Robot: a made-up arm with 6 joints. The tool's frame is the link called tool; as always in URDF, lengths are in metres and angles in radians. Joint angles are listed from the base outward.
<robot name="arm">
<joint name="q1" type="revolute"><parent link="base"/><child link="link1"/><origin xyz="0 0 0.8"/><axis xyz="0 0 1"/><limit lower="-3.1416" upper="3.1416"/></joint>
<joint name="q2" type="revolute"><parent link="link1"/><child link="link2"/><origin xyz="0.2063 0 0"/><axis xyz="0 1 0"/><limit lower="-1.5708" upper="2.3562"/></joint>
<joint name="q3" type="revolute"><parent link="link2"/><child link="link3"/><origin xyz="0 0 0.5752"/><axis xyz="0 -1 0"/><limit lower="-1.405" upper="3.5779"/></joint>
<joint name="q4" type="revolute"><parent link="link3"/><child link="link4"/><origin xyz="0 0 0.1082"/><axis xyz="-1 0 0"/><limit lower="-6.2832" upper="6.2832"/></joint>
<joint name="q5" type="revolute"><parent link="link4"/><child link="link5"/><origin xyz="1.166 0 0"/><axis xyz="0 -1 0"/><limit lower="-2.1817" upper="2.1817"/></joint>
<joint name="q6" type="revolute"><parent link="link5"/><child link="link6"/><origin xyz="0.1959 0 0"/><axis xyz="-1 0 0"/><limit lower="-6.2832" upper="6.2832"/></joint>
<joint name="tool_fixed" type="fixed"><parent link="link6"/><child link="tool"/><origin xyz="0 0 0"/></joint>
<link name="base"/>
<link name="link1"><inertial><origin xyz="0.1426 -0.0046 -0.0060"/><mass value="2.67"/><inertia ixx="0.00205" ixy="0" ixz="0" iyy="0.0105" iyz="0" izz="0.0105"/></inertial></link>
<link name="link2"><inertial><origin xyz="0.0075 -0.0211 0.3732"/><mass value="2.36"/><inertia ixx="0.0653" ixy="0" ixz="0" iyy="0.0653" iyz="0" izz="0.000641"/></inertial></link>
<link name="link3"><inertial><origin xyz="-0.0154 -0.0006 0.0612"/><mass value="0.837"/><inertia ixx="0.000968" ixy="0" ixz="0" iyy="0.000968" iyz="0" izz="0.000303"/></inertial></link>
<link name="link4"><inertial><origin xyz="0.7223 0.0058 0.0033"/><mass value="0.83"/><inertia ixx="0.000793" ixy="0" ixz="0" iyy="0.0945" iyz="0" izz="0.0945"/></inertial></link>
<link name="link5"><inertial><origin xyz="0.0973 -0.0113 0.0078"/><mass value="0.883"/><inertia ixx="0.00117" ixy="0" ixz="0" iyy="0.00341" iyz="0" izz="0.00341"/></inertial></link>
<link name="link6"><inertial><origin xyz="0.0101 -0.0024 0.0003"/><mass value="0.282"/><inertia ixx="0.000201" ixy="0" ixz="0" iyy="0.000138" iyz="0" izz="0.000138"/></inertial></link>
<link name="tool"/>
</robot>
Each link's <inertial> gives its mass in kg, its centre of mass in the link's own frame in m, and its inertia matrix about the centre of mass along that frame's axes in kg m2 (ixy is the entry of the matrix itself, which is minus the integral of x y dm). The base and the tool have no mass. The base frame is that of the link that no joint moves.
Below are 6 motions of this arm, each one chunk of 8 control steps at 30 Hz.
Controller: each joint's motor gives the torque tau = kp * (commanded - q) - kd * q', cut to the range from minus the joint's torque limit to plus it. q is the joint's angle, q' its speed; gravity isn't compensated. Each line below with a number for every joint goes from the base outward.
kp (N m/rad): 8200 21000 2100 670 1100 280
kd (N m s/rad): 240 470 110 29 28 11
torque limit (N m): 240 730 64 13 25 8.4
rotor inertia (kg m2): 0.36 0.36 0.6 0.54 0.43 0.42
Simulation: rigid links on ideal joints. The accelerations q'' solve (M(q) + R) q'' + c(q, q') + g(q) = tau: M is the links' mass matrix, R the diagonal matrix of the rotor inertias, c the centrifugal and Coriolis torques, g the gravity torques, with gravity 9.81 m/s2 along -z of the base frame. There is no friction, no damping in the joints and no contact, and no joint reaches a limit. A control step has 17 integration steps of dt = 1/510 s. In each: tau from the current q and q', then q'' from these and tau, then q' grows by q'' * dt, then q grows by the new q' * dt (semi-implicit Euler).
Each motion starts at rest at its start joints. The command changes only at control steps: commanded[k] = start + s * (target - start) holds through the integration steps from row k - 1 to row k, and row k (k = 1, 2, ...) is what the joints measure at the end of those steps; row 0 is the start. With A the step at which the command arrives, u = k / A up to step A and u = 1 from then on. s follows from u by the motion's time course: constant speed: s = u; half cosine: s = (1 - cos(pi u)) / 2; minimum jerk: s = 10 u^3 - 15 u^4 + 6 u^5; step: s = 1 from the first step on.
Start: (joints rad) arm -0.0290 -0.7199 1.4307 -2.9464 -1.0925 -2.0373
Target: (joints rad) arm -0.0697 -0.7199 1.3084 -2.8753 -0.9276 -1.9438
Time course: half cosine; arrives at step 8
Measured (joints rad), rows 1 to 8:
1: -0.0300 -0.7209 1.4308 -2.9455 -1.0891 -2.0363
2: -0.0334 -0.7219 1.4284 -2.9417 -1.0758 -2.0318
3: -0.0391 -0.7224 1.4193 -2.9339 -1.0518 -2.0218
4: -0.0464 -0.7223 1.4027 -2.9223 -1.0210 -2.0063
5: -0.0542 -0.7218 1.3807 -2.9088 -0.9884 -1.9875
6: -0.0612 -0.7212 1.3571 -2.8955 -0.9592 -1.9685
7: -0.0663 -0.7206 1.3361 -2.8845 -0.9381 -1.9527
8: -0.0689 -0.7201 1.3212 -2.8776 -0.9282 -1.9427

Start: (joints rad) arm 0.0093 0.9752 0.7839 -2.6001 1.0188 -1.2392
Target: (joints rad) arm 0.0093 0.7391 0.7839 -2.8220 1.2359 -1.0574
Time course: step
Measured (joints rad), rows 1 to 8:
1: 0.0095 0.8319 0.6380 -2.6199 1.0411 -1.2274
2: 0.0090 0.7566 0.5874 -2.6673 1.1337 -1.1934
3: 0.0083 0.7450 0.6218 -2.7398 1.2408 -1.1375
4: 0.0087 0.7428 0.6814 -2.8035 1.2899 -1.0783
5: 0.0096 0.7392 0.7355 -2.8420 1.2766 -1.0397
6: 0.0101 0.7379 0.7676 -2.8538 1.2398 -1.0233
7: 0.0102 0.7385 0.7801 -2.8422 1.2316 -1.0285
8: 0.0095 0.7397 0.7813 -2.8288 1.2346 -1.0441

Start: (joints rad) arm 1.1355 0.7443 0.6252 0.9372 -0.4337 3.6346
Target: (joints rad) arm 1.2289 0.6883 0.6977 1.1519 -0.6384 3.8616
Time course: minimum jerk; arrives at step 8
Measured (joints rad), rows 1 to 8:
1: 1.1362 0.7446 0.6232 0.9385 -0.4362 3.6356
2: 1.1409 0.7417 0.6199 0.9469 -0.4505 3.6429
3: 1.1528 0.7339 0.6209 0.9676 -0.4813 3.6632
4: 1.1721 0.7221 0.6287 1.0024 -0.5244 3.6994
5: 1.1947 0.7091 0.6442 1.0481 -0.5710 3.7498
6: 1.2146 0.6979 0.6632 1.0948 -0.6093 3.8046
7: 1.2271 0.6910 0.6803 1.1294 -0.6314 3.8484
8: 1.2313 0.6888 0.6910 1.1472 -0.6381 3.8719

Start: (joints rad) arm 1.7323 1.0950 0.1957 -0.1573 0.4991 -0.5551
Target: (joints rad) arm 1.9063 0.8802 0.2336 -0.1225 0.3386 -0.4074
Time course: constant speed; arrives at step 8
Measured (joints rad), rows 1 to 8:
1: 1.7427 1.0760 0.1860 -0.1570 0.4836 -0.5499
2: 1.7641 1.0503 0.1833 -0.1542 0.4620 -0.5363
3: 1.7886 1.0231 0.1892 -0.1492 0.4416 -0.5169
4: 1.8118 0.9955 0.1986 -0.1439 0.4225 -0.4957
5: 1.8337 0.9682 0.2075 -0.1390 0.4032 -0.4750
6: 1.8551 0.9413 0.2143 -0.1345 0.3833 -0.4555
7: 1.8767 0.9145 0.2194 -0.1303 0.3631 -0.4371
8: 1.8985 0.8878 0.2238 -0.1260 0.3428 -0.4190

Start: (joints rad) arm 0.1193 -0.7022 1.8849 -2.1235 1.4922 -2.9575
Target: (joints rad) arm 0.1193 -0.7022 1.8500 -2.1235 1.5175 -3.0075
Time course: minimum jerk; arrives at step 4
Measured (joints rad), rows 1 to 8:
1: 0.1193 -0.7032 1.8857 -2.1232 1.4944 -2.9590
2: 0.1193 -0.7043 1.8837 -2.1220 1.5022 -2.9670
3: 0.1192 -0.7045 1.8763 -2.1211 1.5127 -2.9832
4: 0.1193 -0.7038 1.8674 -2.1213 1.5182 -3.0003
5: 0.1193 -0.7033 1.8609 -2.1221 1.5188 -3.0107
6: 0.1193 -0.7033 1.8578 -2.1226 1.5183 -3.0134
7: 0.1193 -0.7035 1.8570 -2.1226 1.5182 -3.0118
8: 0.1193 -0.7037 1.8573 -2.1223 1.5182 -3.0091

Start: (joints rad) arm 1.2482 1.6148 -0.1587 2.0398 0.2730 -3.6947
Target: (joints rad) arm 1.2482 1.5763 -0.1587 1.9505 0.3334 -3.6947
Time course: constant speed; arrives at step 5
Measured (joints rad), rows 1 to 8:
1: 1.2482 1.6098 -0.1603 2.0328 0.2807 -3.6947
2: 1.2482 1.6024 -0.1604 2.0184 0.2933 -3.6947
3: 1.2482 1.5946 -0.1594 2.0008 0.3058 -3.6947
4: 1.2482 1.5868 -0.1583 1.9825 0.3179 -3.6947
5: 1.2482 1.5791 -0.1577 1.9643 0.3298 -3.6947
6: 1.2482 1.5773 -0.1554 1.9532 0.3339 -3.6947
7: 1.2482 1.5772 -0.1553 1.9497 0.3333 -3.6947
8: 1.2482 1.5773 -0.1564 1.9495 0.3328 -3.6947

